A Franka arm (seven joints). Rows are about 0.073 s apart.
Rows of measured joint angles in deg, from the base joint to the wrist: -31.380 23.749 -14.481 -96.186 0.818 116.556 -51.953; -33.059 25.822 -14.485 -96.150 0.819 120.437 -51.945; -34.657 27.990 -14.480 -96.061 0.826 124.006 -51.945; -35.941 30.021 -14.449 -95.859 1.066 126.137 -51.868; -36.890 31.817 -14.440 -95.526 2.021 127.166 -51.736; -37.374 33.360 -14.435 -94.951 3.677 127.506 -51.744; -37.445 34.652 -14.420 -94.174 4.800 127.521 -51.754; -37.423 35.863 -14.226 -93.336 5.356 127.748 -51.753; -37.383 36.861 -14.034 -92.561 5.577 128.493 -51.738; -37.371 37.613 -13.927 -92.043 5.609 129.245 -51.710
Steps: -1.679 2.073 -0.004 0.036 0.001 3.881 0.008; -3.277 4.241 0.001 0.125 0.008 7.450 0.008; -4.561 6.272 0.032 0.327 0.248 9.581 0.085; -5.510 8.068 0.041 0.660 1.203 10.610 0.217; -5.994 9.611 0.046 1.235 2.859 10.950 0.209; -6.065 10.903 0.061 2.012 3.982 10.965 0.199; -6.043 12.114 0.255 2.850 4.538 11.192 0.200; -6.003 13.112 0.447 3.625 4.759 11.937 0.215; -5.991 13.864 0.554 4.143 4.791 12.689 0.243
